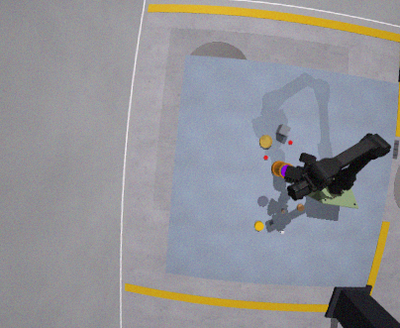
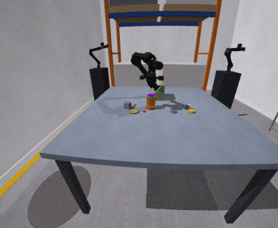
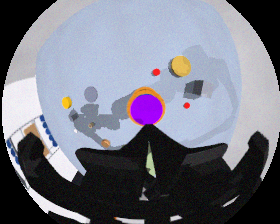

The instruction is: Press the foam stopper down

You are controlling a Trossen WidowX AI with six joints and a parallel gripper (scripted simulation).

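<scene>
Right now my hand is 10 cm above the purple foam stopper. The rest, counted from my hand: grey disc 5 cm ahead, 20 cm to the left, 21 cm below; grey cube 2 cm ahead, 20 cm to the right, 19 cm below; small piece 17 cm behind, 20 cm to the left, 21 cm below.
</scene>
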